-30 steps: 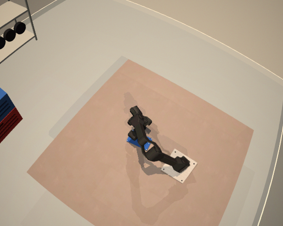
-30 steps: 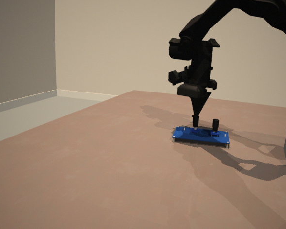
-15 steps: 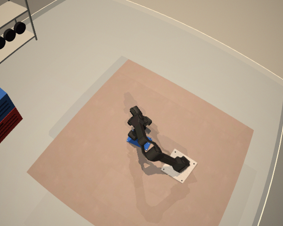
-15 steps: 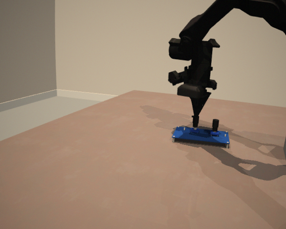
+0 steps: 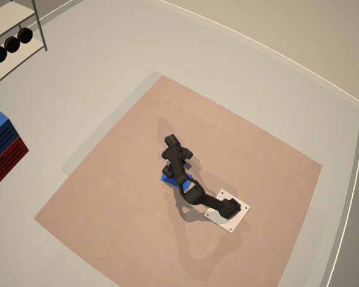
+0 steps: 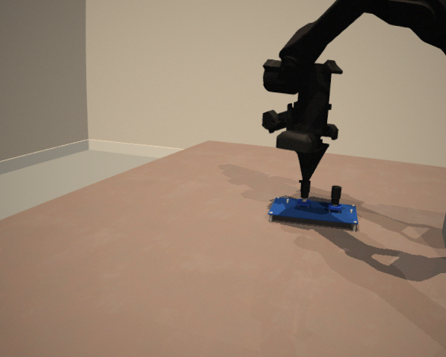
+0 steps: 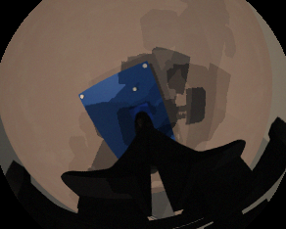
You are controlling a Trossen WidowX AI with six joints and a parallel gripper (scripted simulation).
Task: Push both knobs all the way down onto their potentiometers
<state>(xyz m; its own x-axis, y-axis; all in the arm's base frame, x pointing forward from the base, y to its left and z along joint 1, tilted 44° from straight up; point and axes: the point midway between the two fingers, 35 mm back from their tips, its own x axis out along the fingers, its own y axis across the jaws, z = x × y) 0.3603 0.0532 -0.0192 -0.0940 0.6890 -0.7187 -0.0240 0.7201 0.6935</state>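
Now: gripper tip 1 cm above the black knob.
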